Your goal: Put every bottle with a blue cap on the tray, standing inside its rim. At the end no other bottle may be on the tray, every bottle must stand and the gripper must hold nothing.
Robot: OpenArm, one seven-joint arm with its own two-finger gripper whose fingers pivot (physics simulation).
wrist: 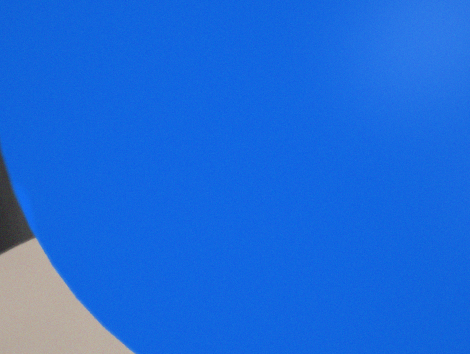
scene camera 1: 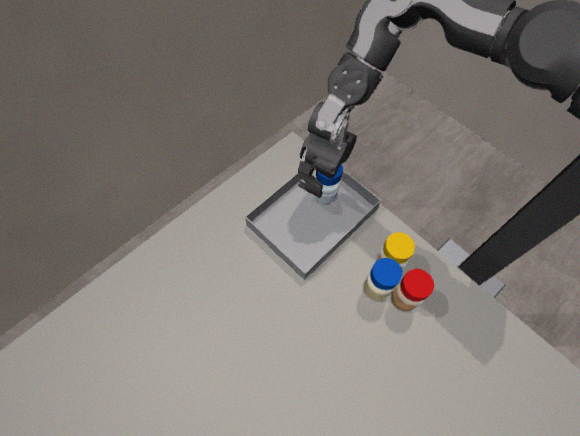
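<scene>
A blue-capped bottle stands upright on the grey tray, inside its rim near the back corner. Its blue cap fills most of the wrist view. My gripper is open around this bottle, with one finger apart from it on the left; the other finger is largely hidden. A second blue-capped bottle stands on the table to the right of the tray, outside its rim. A yellow-capped bottle stands just behind it, and a red-capped bottle stands close to its right.
The three bottles outside the tray stand close together near the right edge of the table. A dark post rises beyond that edge. The arm reaches in from the upper right, above the back corner of the tray.
</scene>
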